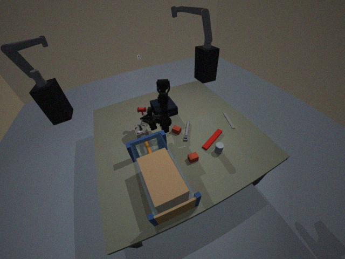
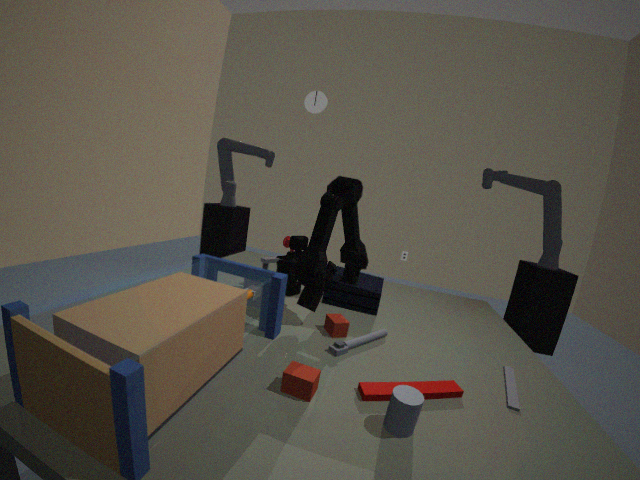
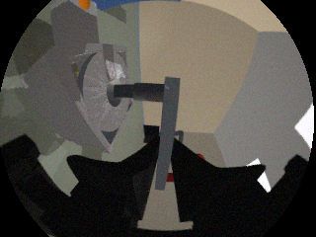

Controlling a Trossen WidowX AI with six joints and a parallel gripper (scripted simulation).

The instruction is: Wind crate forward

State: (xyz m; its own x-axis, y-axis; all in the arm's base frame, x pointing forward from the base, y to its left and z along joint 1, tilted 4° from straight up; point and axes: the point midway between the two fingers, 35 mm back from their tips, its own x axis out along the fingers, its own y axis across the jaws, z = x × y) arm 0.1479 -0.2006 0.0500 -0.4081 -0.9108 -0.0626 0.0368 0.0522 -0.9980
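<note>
My gripper tip is now 1 cm past the winch handle, 1 cm to the right of it and 1 cm below it. From my gripper tip the other things lie so: hand winch (3 cm ahead, 3 cm to the right, 11 cm below); then red knob (4 cm behind, 3 cm to the left, 4 cm above); then red bar (31 cm ahead, 46 cm to the left, 14 cm below).
</note>
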